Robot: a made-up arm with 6 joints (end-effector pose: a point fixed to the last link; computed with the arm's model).
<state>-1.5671 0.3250 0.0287 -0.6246 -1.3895 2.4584</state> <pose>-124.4 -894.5 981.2 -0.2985 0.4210 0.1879 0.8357</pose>
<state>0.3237 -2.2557 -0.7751 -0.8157 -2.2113 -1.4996</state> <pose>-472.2 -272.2 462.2 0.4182 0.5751 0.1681 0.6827</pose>
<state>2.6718 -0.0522 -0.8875 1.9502 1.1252 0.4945</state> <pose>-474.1 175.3 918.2 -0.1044 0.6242 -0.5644 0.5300</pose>
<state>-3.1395 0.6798 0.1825 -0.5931 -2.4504 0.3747</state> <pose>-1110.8 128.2 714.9 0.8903 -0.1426 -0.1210 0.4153</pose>
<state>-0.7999 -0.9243 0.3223 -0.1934 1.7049 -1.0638</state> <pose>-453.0 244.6 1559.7 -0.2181 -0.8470 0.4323 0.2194</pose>
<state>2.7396 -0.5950 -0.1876 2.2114 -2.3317 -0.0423</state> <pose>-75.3 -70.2 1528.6 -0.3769 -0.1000 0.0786 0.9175</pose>
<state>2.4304 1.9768 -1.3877 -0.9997 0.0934 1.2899</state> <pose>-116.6 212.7 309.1 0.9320 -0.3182 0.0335 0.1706</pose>
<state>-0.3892 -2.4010 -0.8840 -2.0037 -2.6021 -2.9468</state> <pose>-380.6 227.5 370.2 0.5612 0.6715 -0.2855 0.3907</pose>
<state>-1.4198 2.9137 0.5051 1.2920 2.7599 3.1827</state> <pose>-70.1 172.6 -1047.3 -0.8097 0.2799 -0.4331 0.2799</pose>
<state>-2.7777 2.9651 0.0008 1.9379 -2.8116 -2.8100</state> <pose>451.1 111.3 -764.7 -0.0383 0.6805 -0.7318 0.0027</pose>
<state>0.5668 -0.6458 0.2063 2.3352 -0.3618 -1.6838</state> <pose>-229.2 -16.7 1695.0 -0.0834 -0.4979 -0.0388 0.8623</pose>
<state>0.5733 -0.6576 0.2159 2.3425 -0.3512 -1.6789</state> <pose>-246.5 -28.5 1695.3 -0.0842 -0.5056 -0.0379 0.8578</pose>
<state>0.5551 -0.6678 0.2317 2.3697 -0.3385 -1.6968</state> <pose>-265.6 -32.0 1696.2 -0.0894 -0.5164 -0.0460 0.8504</pose>
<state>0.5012 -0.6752 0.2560 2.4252 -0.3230 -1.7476</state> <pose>-286.3 -21.5 1698.1 -0.1019 -0.5306 -0.0663 0.8388</pose>
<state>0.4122 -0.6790 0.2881 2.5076 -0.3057 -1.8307</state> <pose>-304.7 5.2 1700.9 -0.1229 -0.5461 -0.0976 0.8229</pose>
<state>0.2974 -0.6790 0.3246 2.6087 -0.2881 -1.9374</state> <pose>-314.9 45.3 1704.2 -0.1519 -0.5594 -0.1353 0.8035</pose>
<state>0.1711 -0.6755 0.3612 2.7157 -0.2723 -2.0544</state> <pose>-312.6 91.5 1707.7 -0.1854 -0.5679 -0.1740 0.7828</pose>
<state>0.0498 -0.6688 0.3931 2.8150 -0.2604 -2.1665</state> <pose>-297.2 134.5 1711.3 -0.2184 -0.5706 -0.2088 0.7636</pose>
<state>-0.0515 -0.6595 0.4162 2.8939 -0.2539 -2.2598</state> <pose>-273.0 166.9 1714.6 -0.2456 -0.5686 -0.2360 0.7488</pose>
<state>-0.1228 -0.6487 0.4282 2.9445 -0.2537 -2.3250</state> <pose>-246.4 185.9 1717.3 -0.2632 -0.5643 -0.2537 0.7402</pose>
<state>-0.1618 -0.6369 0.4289 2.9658 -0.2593 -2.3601</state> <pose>-221.0 193.1 1719.0 -0.2706 -0.5597 -0.2620 0.7382</pose>
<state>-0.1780 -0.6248 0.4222 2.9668 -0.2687 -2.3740</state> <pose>-198.1 193.1 1719.8 -0.2707 -0.5553 -0.2642 0.7406</pose>
